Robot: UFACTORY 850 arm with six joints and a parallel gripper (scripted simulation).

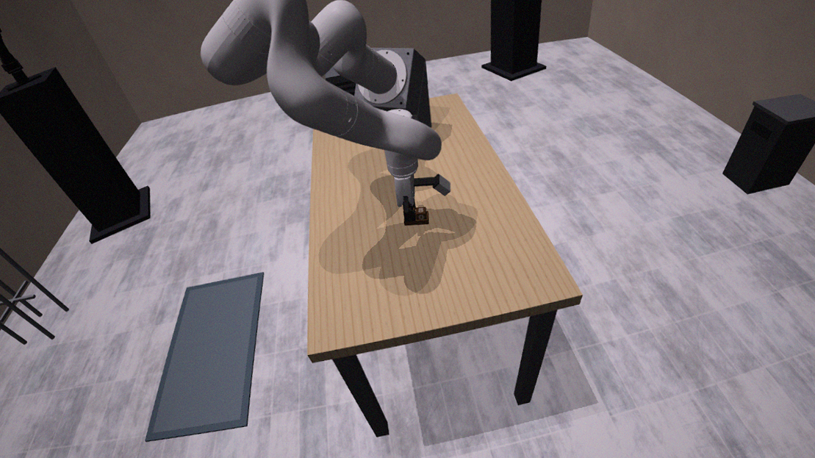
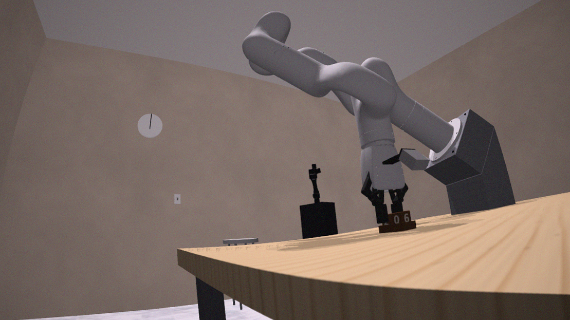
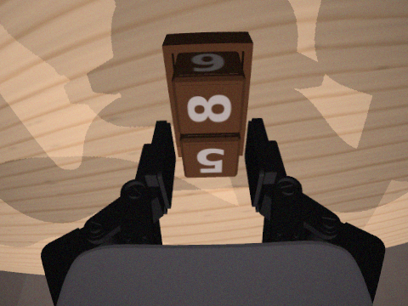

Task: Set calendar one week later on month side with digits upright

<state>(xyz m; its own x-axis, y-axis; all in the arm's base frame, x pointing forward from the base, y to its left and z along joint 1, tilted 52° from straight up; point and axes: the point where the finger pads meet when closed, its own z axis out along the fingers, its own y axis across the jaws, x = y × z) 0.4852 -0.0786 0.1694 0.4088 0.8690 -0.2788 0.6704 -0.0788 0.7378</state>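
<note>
The dark brown tray is 10 mm ahead of my hand, 10 mm to the left of it and 30 mm below it.
</note>
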